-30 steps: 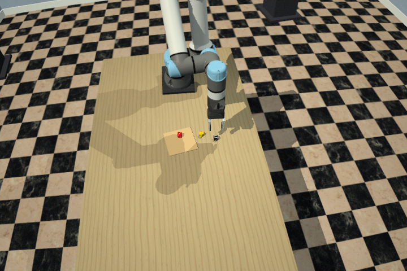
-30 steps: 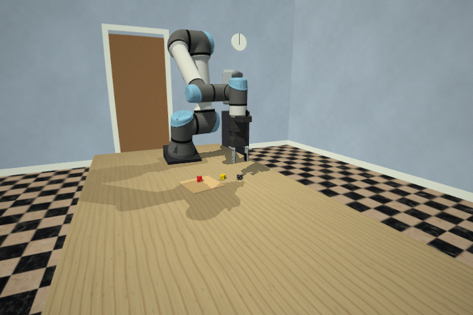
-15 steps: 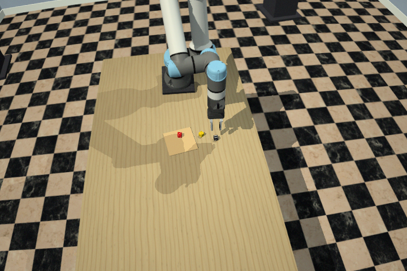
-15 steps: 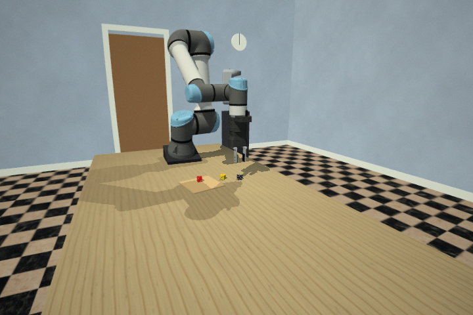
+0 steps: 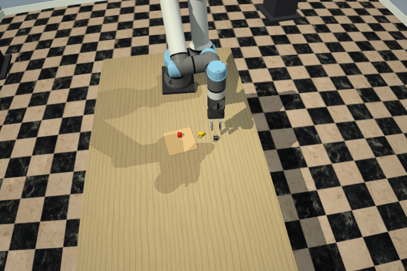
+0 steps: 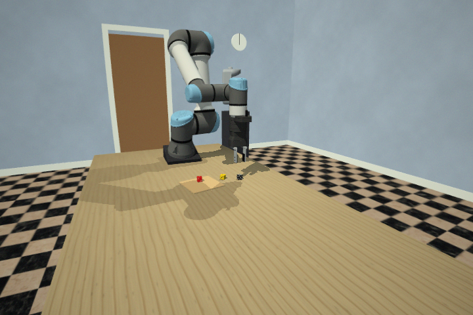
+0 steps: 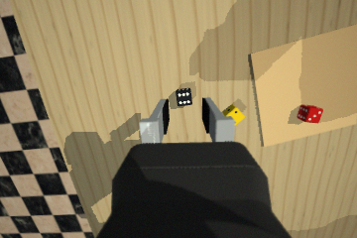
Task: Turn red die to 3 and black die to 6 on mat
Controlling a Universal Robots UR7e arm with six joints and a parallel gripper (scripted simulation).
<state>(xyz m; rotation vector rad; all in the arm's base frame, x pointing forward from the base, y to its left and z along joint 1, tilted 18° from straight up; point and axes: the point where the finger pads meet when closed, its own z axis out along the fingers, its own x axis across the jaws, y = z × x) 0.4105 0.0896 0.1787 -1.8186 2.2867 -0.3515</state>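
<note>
My hand is 90 mm above the black die. Also, from my hand: red die: 70 mm behind, 160 mm to the right, 80 mm below; then yellow die: 50 mm behind, 60 mm to the right, 90 mm below; then tan mat: 40 mm behind, 170 mm to the right, 100 mm below.
</note>
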